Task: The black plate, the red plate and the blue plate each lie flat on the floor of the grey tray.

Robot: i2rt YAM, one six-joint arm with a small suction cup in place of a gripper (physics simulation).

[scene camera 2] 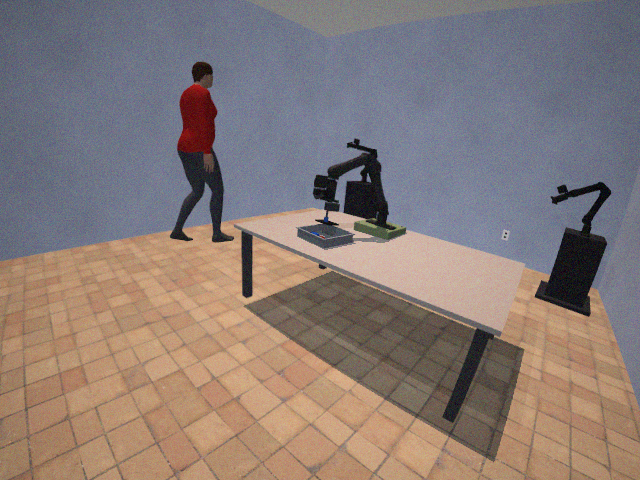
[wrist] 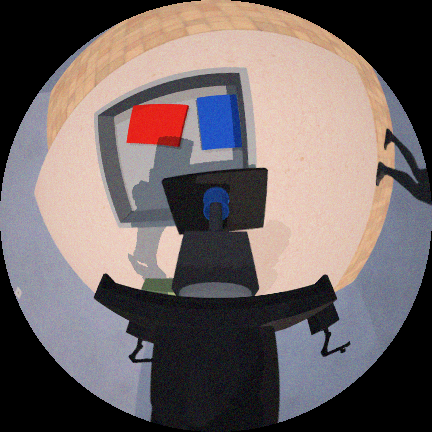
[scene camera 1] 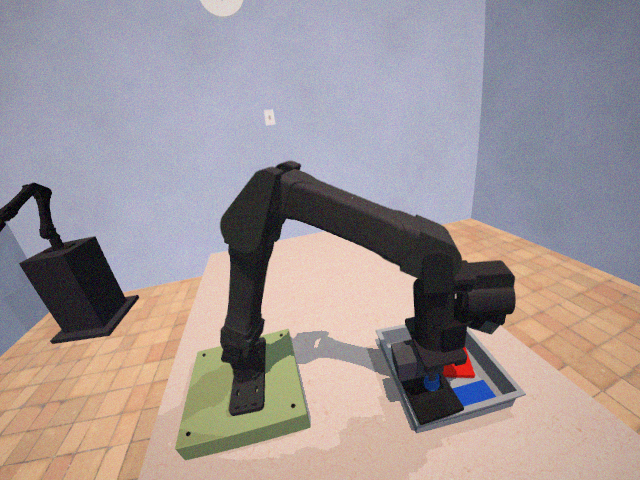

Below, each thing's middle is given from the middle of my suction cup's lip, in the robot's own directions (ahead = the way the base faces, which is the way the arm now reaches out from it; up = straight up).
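The blue plate [wrist: 218, 116] is 10 cm ahead of my suction cup, 2 cm to the right of it and 8 cm below it. I see the red plate [wrist: 162, 123] as well, 8 cm to the left of my suction cup, 8 cm below it and 12 cm ahead of it. Then there is the black plate [scene camera 1: 428, 406], 1 cm behind my suction cup and 2 cm below it; going by their middles, it is the nearest to my suction cup of the things named here. The grey tray [scene camera 2: 334, 236], for its part, is 7 cm ahead of my suction cup, 7 cm to the left of it and 6 cm below it.
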